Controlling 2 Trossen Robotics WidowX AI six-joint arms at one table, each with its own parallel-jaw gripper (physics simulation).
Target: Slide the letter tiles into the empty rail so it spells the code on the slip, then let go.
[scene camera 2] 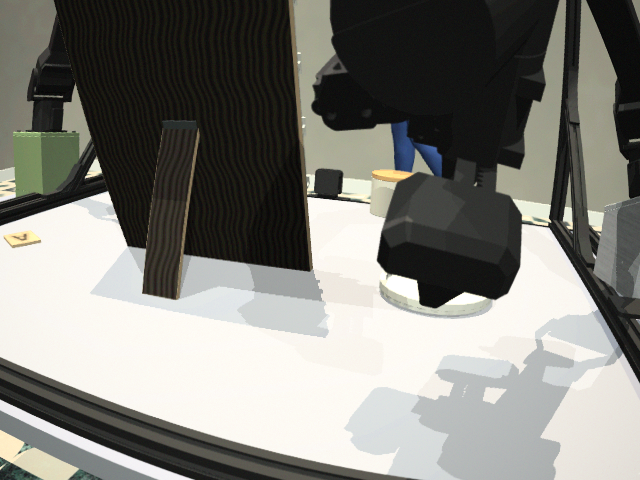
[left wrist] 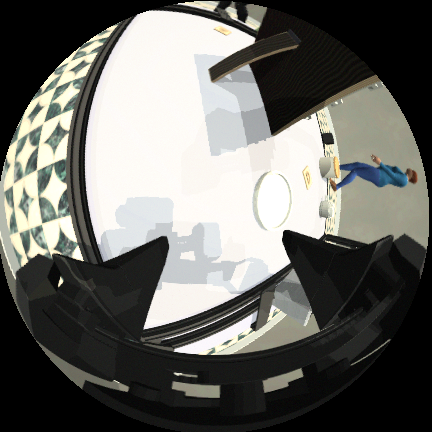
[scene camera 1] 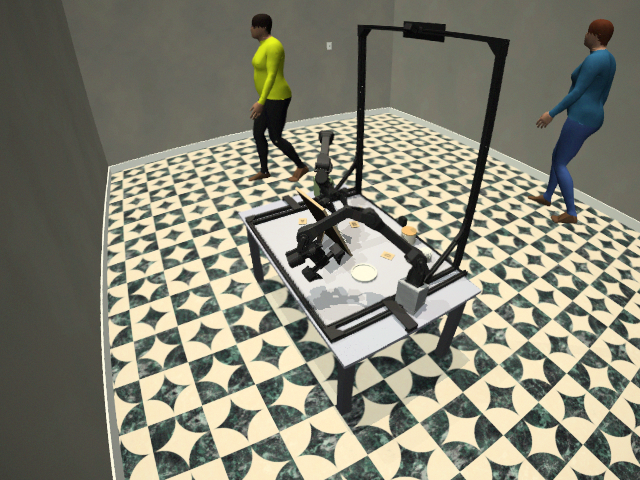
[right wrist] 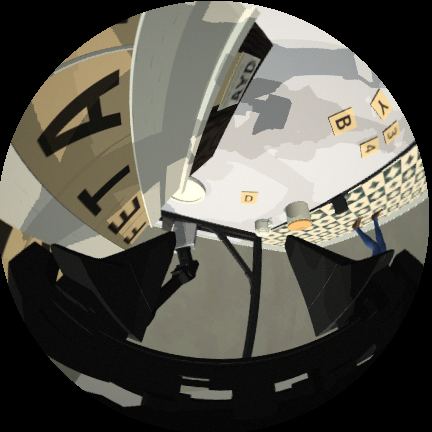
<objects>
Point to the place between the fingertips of the right gripper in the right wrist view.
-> At 232,239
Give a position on a dark board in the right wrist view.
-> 217,121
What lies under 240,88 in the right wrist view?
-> A slip.
</objects>
